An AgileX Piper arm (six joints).
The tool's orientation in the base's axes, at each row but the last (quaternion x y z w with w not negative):
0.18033 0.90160 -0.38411 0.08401
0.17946 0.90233 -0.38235 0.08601
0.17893 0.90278 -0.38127 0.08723
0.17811 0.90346 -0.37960 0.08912
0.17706 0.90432 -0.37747 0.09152
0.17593 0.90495 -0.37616 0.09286
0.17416 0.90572 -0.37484 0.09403
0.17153 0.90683 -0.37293 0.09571
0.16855 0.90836 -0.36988 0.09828
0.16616 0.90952 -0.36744 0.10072
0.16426 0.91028 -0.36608 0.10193
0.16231 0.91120 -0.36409 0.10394
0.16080 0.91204 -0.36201 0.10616
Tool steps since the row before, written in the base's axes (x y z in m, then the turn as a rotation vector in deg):
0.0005 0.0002 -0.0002 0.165 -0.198 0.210
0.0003 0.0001 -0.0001 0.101 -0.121 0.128
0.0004 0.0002 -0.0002 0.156 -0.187 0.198
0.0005 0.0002 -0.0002 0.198 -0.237 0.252
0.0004 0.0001 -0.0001 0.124 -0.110 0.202
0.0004 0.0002 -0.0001 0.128 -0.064 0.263
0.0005 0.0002 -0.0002 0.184 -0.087 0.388
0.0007 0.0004 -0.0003 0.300 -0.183 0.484
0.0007 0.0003 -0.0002 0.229 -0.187 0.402
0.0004 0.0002 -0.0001 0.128 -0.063 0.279
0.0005 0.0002 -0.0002 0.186 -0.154 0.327
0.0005 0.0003 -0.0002 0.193 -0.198 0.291
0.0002 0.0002 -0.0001 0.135 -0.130 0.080
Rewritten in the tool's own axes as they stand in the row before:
-0.0004 0.0005 0.0000 -0.264 -0.201 0.000
-0.0002 0.0002 0.0000 -0.162 -0.123 0.000
-0.0003 0.0004 0.0000 -0.250 -0.190 0.000
-0.0004 0.0005 0.0000 -0.317 -0.241 0.000
-0.0003 0.0003 0.0000 -0.202 -0.155 -0.058
-0.0003 0.0004 -0.0001 -0.213 -0.163 -0.134
-0.0004 0.0005 0.0000 -0.308 -0.237 -0.203
-0.0005 0.0007 0.0000 -0.467 -0.318 -0.197
-0.0005 0.0006 0.0000 -0.377 -0.295 -0.140
-0.0003 0.0003 0.0000 -0.218 -0.171 -0.146
-0.0004 0.0004 0.0000 -0.307 -0.242 -0.113
-0.0003 0.0005 0.0000 -0.312 -0.247 -0.056
-0.0001 0.0003 -0.0001 -0.178 -0.089 0.043

